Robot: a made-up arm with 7 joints. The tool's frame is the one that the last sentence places.
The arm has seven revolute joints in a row. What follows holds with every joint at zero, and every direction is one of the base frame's. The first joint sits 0.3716 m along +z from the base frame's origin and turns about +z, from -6.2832 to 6.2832 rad. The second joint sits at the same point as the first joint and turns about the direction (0, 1, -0.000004), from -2.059 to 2.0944 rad. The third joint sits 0.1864 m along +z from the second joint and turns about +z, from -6.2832 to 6.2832 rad. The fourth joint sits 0.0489 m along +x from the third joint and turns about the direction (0, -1, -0.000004), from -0.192 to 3.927 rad. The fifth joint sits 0.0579 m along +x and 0.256 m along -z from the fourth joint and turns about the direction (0, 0.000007, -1), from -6.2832 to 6.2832 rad. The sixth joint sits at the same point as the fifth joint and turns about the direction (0, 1, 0.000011), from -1.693 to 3.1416 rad. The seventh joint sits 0.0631 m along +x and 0.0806 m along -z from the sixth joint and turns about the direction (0, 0.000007, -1), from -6.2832 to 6.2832 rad. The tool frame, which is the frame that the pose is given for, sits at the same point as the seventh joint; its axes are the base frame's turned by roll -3.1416, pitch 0 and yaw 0 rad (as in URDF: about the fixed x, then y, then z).
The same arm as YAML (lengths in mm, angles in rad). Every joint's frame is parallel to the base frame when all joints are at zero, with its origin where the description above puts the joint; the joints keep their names.
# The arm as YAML. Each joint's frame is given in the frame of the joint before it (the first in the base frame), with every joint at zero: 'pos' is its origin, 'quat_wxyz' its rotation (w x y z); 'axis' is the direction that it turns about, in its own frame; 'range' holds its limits. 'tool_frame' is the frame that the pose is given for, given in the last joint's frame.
length_unit: mm
angle_unit: rad
joints:
  - joint: joint 1
    pos: [0.0, 0.0, 371.6]
    quat_wxyz: [1.0, 0.0, 0.0, 0.0]
    axis: [0.0, 0.0, 1.0]
    range: [-6.2832, 6.2832]
  - joint: joint 2
    pos: [0.0, 0.0, 0.0]
    quat_wxyz: [1.0, 0.0, 0.0, 0.0]
    axis: [0.0, 1.0, 0.0]
    range: [-2.059, 2.0944]
  - joint: joint 3
    pos: [0.0, 0.0, 186.4]
    quat_wxyz: [1.0, 0.0, 0.0, 0.0]
    axis: [0.0, 0.0, 1.0]
    range: [-6.2832, 6.2832]
  - joint: joint 4
    pos: [48.9, 0.0, 0.0]
    quat_wxyz: [1.0, 0.0, 0.0, 0.0]
    axis: [0.0, -1.0, 0.0]
    range: [-0.192, 3.927]
  - joint: joint 5
    pos: [57.9, 0.0, -256.0]
    quat_wxyz: [1.0, 0.0, 0.0, 0.0]
    axis: [0.0, 0.0, -1.0]
    range: [-6.2832, 6.2832]
  - joint: joint 6
    pos: [0.0, 0.0, 0.0]
    quat_wxyz: [1.0, 0.0, 0.0, 0.0]
    axis: [0.0, 1.0, 0.0]
    range: [-1.693, 3.1416]
  - joint: joint 7
    pos: [63.1, 0.0, -80.6]
    quat_wxyz: [1.0, 0.0, 0.0, 0.0]
    axis: [0.0, 0.0, -1.0]
    range: [-6.2832, 6.2832]
tool_frame:
  pos: [0.0, 0.0, 0.0]
  quat_wxyz: [0.000004, 1.0, 0.0, 0.0]

